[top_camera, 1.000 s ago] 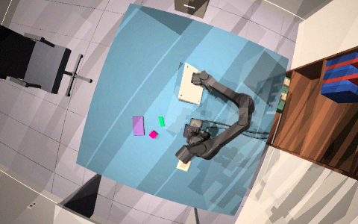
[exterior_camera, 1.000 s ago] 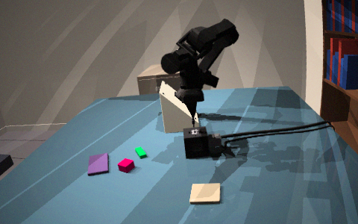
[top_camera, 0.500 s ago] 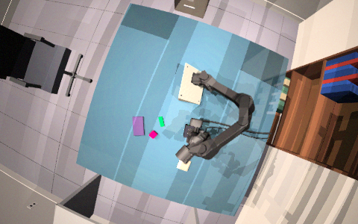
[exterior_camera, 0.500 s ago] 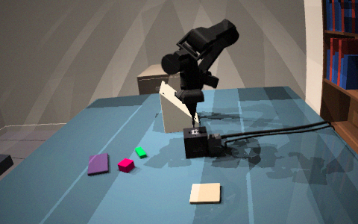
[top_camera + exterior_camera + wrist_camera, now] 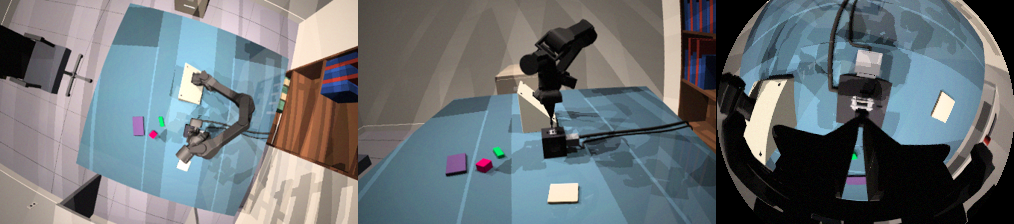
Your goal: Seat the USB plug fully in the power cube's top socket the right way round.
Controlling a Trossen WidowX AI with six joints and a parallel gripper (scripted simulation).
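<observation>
Now: the USB plug 2 cm below my gripper tip. Round my gripper tip: green block 2 cm behind, 20 cm to the right, 12 cm below; then cream tile 24 cm ahead, 1 cm to the left, 13 cm below; then socket 6 cm below.
</observation>
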